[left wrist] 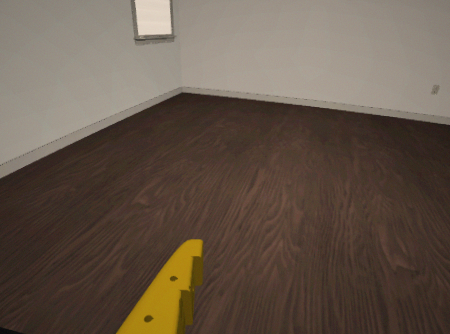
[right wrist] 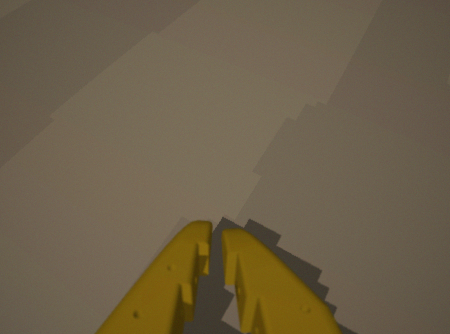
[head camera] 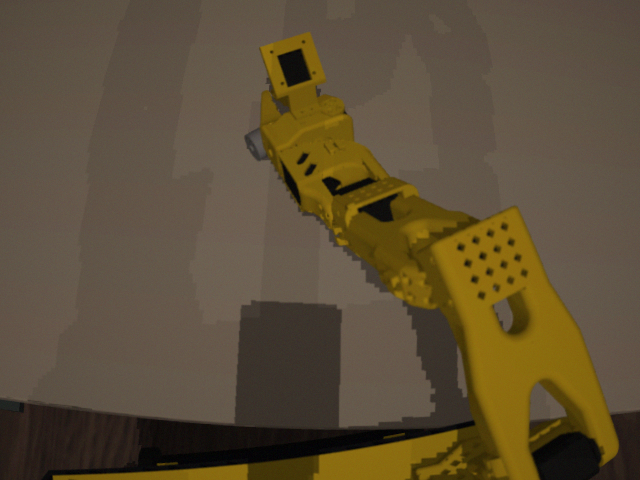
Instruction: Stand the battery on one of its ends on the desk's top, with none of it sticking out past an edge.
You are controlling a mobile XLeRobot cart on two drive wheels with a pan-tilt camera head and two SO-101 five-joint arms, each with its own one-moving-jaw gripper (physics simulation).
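Places are measured from the left arm's base along level axes (x up, y right, z ahead), in millimetres.
Pixels of known places: left hand, its tool point: (left wrist: 202,256); right hand, its tool point: (right wrist: 210,241) (head camera: 268,94).
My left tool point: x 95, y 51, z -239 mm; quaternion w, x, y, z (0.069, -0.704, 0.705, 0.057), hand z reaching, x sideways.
Behind a point stands the place of what it marks.
The battery (head camera: 255,144) {x -31, y 178, z 320 mm} is a grey cylinder in the head view, at the left side of the right gripper. One round end faces left in the picture; the rest is hidden behind the gripper, so I cannot tell whether it lies or stands. It does not show in the right wrist view. My right gripper (right wrist: 217,230) {x -32, y 194, z 373 mm} is shut and empty, its two tips nearly together above the desk's top (head camera: 155,258) {x -56, y 83, z 239 mm} (right wrist: 150,125) {x -56, y 152, z 416 mm}. My left gripper (left wrist: 197,244) shows one notched jaw, so it is fully open, with floor beyond it.
The desk's curved near edge (head camera: 206,423) {x -69, y 110, z 101 mm} runs along the bottom of the head view, with the yellow and black cart (head camera: 206,467) below it. Shadows cross the desk. The left wrist view shows the wooden floor (left wrist: 280,200) {x -776, y -139, z -1488 mm}, walls and a window (left wrist: 153,17) {x 270, y 1407, z -3511 mm}.
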